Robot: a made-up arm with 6 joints. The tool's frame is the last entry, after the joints. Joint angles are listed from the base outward. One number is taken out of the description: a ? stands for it. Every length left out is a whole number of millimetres.
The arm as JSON. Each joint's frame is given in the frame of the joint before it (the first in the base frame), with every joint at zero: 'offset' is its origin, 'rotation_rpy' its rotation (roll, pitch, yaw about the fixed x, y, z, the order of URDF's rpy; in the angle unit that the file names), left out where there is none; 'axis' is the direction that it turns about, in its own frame. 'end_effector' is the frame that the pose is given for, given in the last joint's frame.
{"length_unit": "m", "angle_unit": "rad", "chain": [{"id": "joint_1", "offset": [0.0, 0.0, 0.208], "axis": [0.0, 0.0, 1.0]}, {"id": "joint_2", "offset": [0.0, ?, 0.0], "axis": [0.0, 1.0, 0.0]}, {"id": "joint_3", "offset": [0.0, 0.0, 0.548], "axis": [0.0, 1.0, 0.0]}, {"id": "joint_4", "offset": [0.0, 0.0, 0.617], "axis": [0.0, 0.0, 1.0]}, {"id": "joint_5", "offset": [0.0, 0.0, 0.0], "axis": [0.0, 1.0, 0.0]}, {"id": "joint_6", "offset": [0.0, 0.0, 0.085], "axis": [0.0, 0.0, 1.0]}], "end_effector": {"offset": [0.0, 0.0, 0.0]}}
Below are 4 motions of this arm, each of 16 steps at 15 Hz.
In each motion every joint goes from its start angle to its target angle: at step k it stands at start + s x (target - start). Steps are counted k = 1, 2, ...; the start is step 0. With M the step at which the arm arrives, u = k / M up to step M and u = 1 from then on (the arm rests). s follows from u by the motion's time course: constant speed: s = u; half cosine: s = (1 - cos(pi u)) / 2; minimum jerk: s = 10 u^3 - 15 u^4 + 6 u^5.
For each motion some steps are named. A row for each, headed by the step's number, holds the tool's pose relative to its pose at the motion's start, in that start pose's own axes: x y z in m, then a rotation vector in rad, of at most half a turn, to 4 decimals.
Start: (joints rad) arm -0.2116 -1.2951 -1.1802 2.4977 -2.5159 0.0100
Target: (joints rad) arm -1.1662 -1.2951 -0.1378 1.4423 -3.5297 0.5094
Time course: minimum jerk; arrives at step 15
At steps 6, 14, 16:
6: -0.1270 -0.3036 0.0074 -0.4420 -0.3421 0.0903
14: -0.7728 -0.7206 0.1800 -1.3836 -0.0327 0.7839
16: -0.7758 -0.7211 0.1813 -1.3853 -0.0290 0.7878

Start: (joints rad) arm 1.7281 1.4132 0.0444 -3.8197 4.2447 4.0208
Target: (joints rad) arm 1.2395 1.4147 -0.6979 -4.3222 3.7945 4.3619
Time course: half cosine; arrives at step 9
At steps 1, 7, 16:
1: -0.0170 -0.0142 -0.0002 0.0065 0.0008 0.0407
7: -0.2916 -0.5171 0.0531 0.2466 0.1393 1.2782
16: -0.2950 -0.5894 0.0647 0.2841 0.1751 1.4567

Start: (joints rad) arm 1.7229 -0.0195 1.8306 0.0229 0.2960 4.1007
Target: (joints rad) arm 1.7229 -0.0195 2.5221 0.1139 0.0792 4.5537
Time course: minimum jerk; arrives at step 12
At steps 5, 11, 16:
5: -0.0888 0.1321 0.0247 -0.1422 -0.0829 0.1893
11: -0.2530 0.3773 -0.0293 -0.4528 -0.1520 0.5354
16: -0.2542 0.3792 -0.0302 -0.4554 -0.1521 0.5380

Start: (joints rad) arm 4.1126 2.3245 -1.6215 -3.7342 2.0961 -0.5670
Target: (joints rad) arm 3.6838 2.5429 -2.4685 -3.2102 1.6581 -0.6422
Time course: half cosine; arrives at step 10
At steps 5, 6, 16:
5: -0.0874 0.1981 0.1280 0.0160 0.0255 -0.2864
6: -0.0998 0.2500 0.1843 0.0025 0.0411 -0.3498
16: -0.1007 0.3415 0.3291 -0.0469 0.0835 -0.4402

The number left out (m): 0.048
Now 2 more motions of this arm.
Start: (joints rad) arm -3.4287 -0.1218 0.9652 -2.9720 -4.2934 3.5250
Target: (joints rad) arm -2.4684 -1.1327 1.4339 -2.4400 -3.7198 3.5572
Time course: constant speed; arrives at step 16
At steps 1, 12, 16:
1: -0.0101 0.0256 0.0472 0.0587 -0.0895 0.0157
12: -0.3306 -0.0068 0.4335 0.8113 -0.9839 -0.1050
16: -0.4853 -0.1157 0.4506 1.1187 -1.2317 -0.2918

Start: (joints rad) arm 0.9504 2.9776 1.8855 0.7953 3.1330 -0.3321
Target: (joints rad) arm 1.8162 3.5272 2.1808 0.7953 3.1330 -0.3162
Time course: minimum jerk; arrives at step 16
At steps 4, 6, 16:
4: 0.0210 -0.0514 -0.0303 -0.1169 -0.0419 -0.0146
6: 0.0601 -0.1433 -0.0638 -0.3086 -0.1083 -0.0559
16: 0.1818 -0.5362 0.0178 -1.0407 -0.3298 -0.4594

